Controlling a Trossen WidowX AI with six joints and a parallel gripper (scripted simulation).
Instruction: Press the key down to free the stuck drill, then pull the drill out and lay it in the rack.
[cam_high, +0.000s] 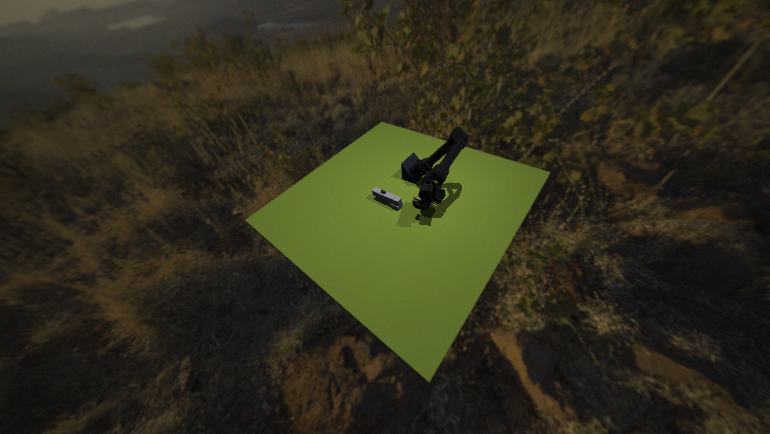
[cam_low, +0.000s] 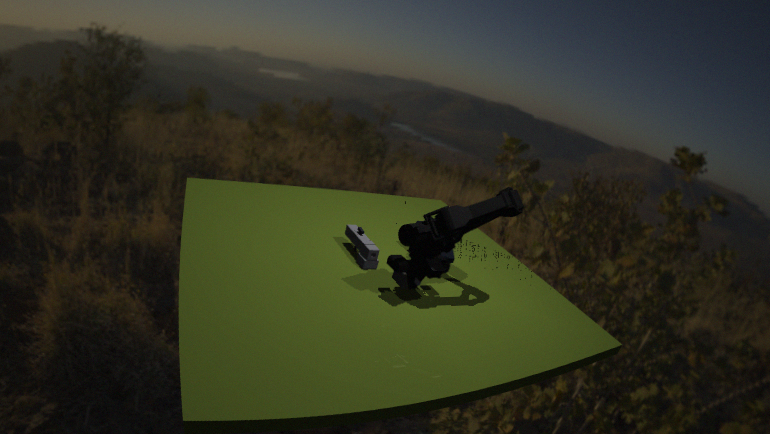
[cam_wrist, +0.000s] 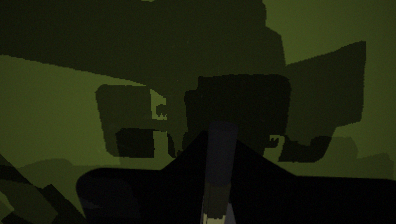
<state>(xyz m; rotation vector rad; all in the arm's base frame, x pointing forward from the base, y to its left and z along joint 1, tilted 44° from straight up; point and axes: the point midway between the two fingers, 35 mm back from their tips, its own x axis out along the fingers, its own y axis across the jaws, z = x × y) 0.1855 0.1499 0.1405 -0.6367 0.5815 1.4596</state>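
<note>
Now: gripper tip 40 mm to the left of the drill and 40 mm below it. Round my gripper tip: dark key 80 mm ahead, 240 mm to the right, 40 mm above; then pale grey block 80 mm ahead, 220 mm to the right, 30 mm above; then dark grey rack 50 mm to the right, 10 mm above.
</note>
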